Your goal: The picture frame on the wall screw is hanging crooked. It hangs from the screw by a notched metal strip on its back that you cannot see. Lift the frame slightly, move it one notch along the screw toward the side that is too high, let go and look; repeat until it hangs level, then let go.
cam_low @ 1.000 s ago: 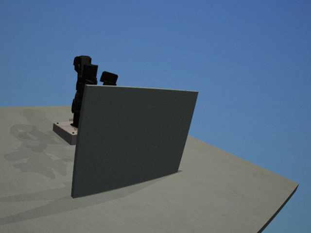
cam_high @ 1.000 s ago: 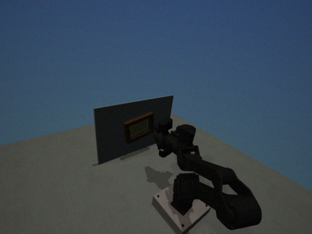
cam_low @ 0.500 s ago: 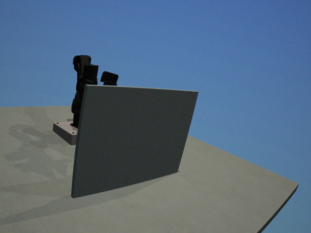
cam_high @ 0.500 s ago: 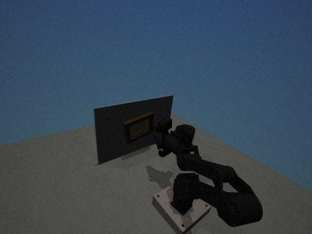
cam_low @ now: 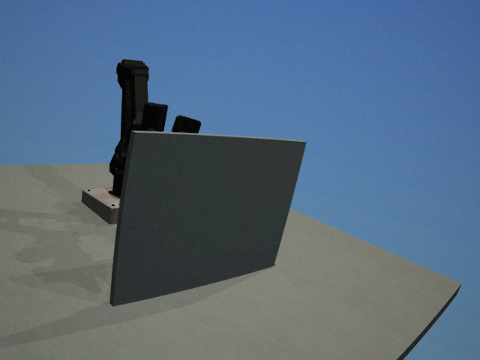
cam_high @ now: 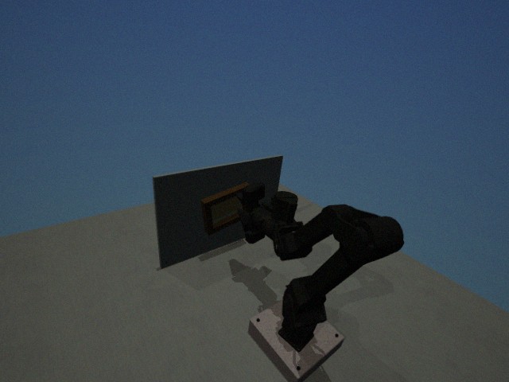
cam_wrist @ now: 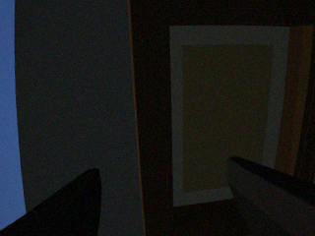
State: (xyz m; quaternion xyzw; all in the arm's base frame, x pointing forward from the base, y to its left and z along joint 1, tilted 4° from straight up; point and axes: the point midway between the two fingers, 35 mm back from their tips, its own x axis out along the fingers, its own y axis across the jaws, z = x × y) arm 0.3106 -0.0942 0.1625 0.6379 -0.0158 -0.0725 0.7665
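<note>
Now: the picture frame 60 mm ahead of my gripper tip, 10 mm to the right of it and 50 mm below it. The rest, counted from my gripper tip: grey wall panel 70 mm ahead, 20 mm to the right, 60 mm below.
</note>
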